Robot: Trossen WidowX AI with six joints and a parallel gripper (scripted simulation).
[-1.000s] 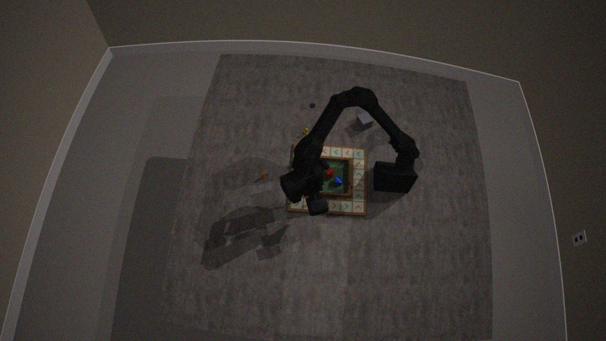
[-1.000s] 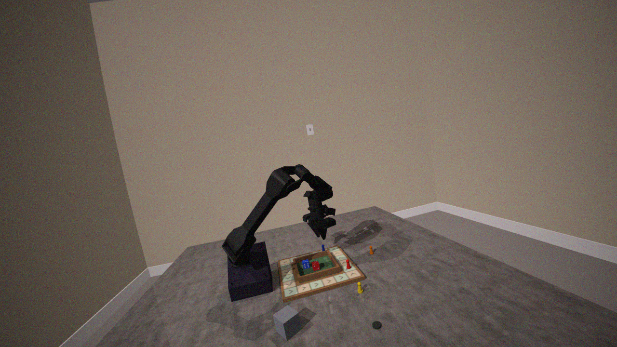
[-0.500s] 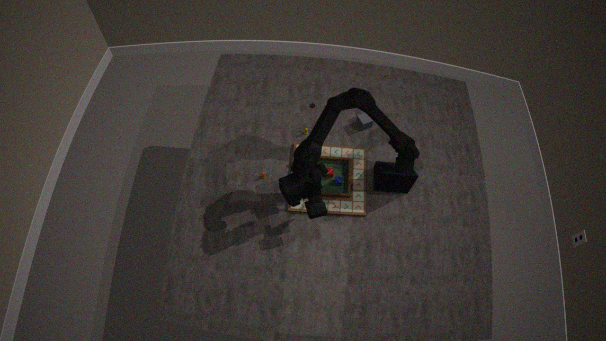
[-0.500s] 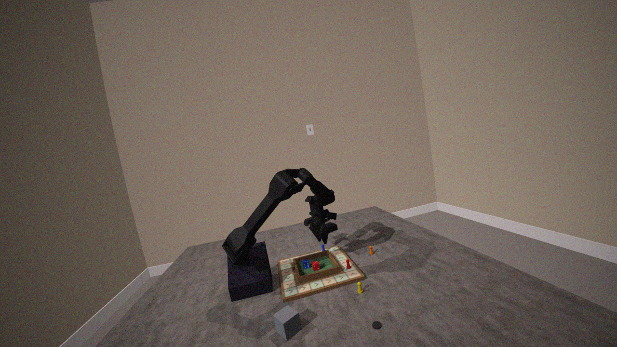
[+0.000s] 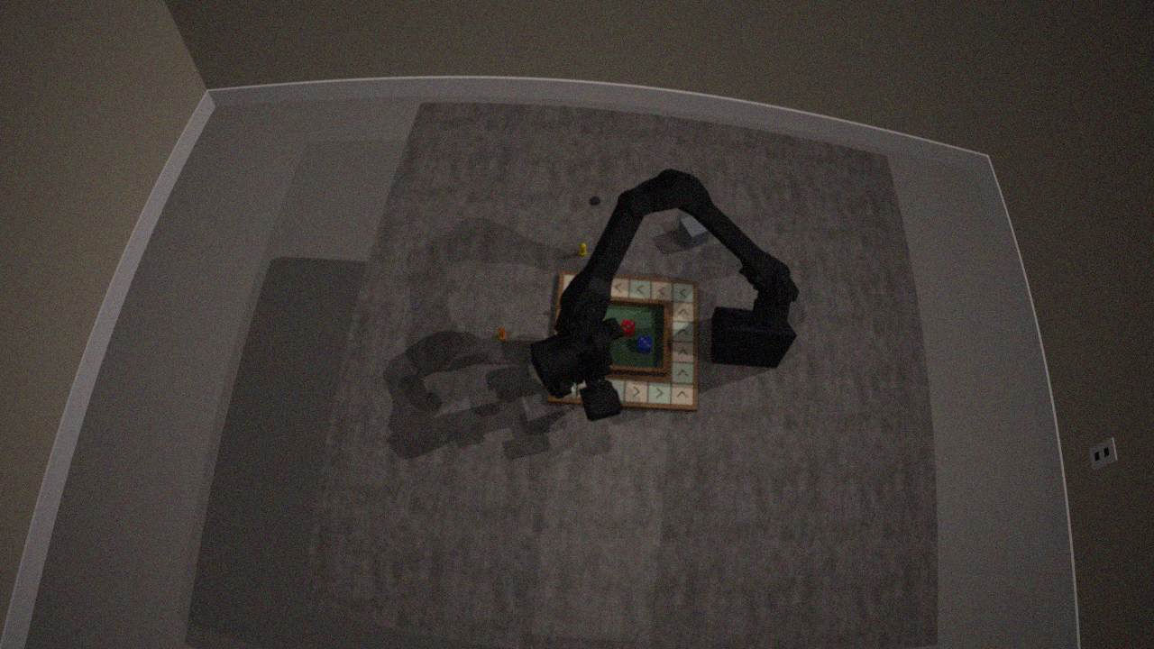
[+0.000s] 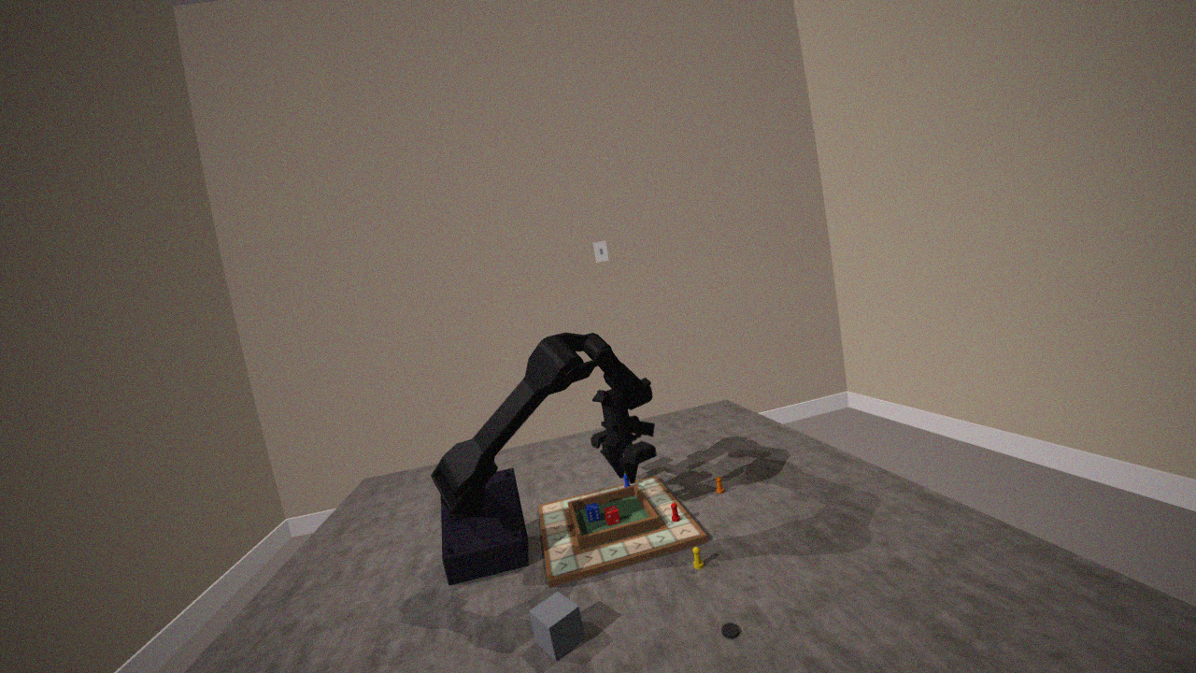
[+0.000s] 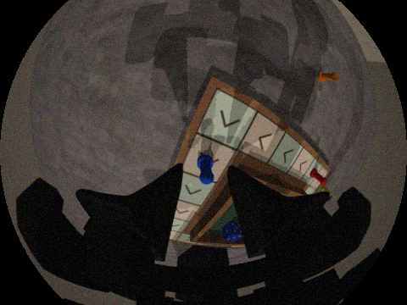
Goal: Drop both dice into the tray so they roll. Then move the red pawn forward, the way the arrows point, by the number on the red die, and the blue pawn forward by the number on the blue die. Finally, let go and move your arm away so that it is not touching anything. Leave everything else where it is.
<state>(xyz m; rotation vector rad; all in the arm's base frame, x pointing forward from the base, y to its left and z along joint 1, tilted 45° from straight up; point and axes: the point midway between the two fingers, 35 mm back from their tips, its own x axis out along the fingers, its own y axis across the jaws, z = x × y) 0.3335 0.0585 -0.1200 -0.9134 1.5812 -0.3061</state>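
Now: gripper tip right at the blue pawn. Also, from my gripper tip: orange pawn: 180 mm ahead, 100 mm to the right, 20 mm below; red pawn: 60 mm ahead, 180 mm to the right; green tray: 60 mm behind, 120 mm to the right, 20 mm below.
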